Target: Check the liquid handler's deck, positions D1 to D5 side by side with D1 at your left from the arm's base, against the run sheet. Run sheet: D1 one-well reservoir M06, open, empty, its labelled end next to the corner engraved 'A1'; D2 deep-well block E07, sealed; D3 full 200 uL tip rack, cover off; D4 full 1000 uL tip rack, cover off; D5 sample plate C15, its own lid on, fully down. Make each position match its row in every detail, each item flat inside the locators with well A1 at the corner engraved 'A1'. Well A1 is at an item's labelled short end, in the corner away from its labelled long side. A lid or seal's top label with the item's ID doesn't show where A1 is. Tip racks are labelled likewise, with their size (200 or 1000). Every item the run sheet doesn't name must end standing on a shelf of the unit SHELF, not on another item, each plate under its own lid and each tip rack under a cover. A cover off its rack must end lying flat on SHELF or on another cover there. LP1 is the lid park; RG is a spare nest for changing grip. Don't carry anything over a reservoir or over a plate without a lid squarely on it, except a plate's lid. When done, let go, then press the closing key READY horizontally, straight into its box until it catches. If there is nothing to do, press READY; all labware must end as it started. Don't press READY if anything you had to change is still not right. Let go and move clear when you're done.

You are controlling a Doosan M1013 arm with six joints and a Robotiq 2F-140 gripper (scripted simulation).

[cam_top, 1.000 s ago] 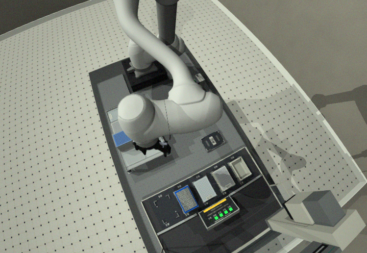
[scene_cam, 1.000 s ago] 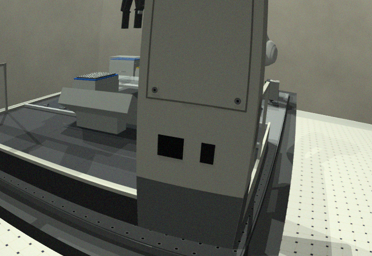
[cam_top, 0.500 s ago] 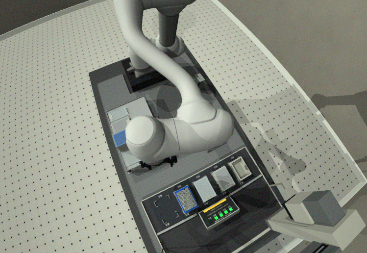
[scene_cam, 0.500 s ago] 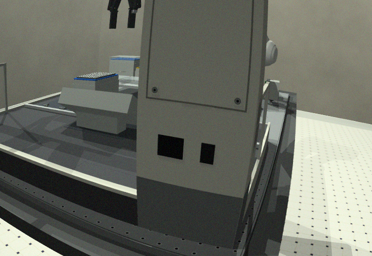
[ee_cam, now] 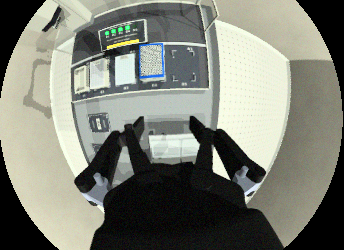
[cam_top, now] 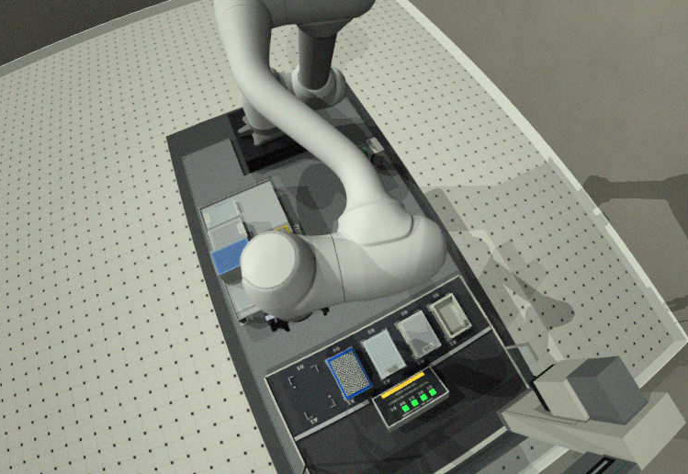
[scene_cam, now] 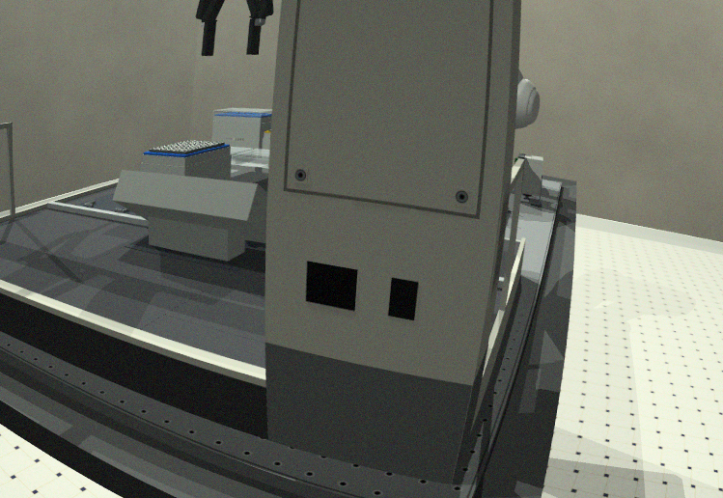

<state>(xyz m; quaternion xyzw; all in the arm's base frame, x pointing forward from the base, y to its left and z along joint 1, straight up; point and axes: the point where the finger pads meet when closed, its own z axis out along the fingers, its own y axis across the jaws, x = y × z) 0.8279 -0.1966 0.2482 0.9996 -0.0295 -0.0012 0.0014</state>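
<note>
Right now my hand is 170 mm short of the flat lid, 160 mm to the right of it and 250 mm above it. Also, from my hand: white well plate 170 mm ahead, 160 mm to the left, 260 mm below; then blue-rimmed tip rack 180 mm ahead, 40 mm to the left, 200 mm below; then yellow-rimmed tip rack 300 mm behind, 20 mm to the left, 210 mm below.
</note>
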